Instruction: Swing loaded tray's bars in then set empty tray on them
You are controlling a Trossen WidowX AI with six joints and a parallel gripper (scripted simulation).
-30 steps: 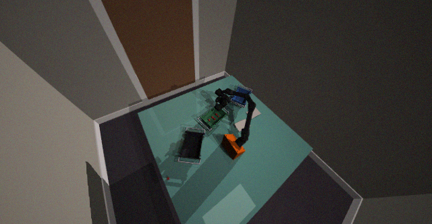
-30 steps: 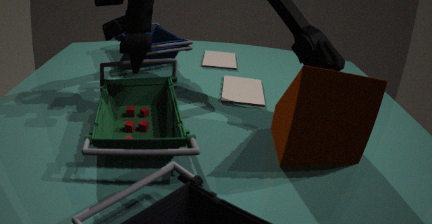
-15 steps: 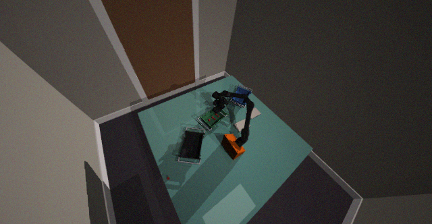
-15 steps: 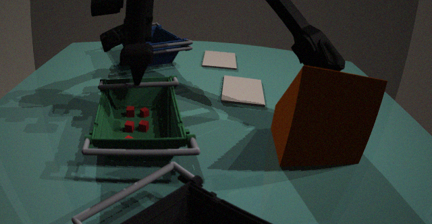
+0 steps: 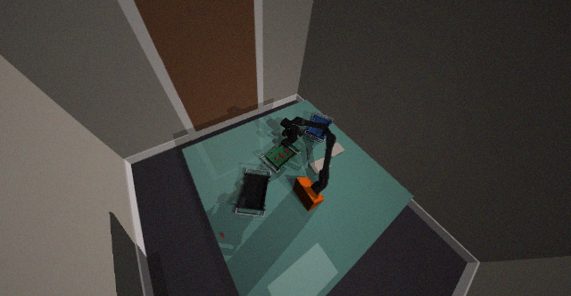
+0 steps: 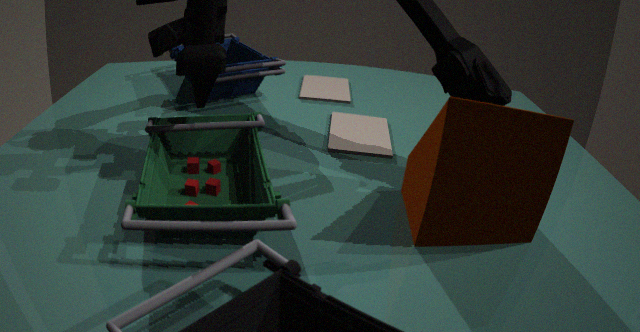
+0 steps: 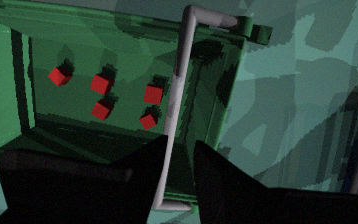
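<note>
Right now my gripper tip is 14 cm past the black tray, 42 cm to the right of it and 5 cm above it.
</note>
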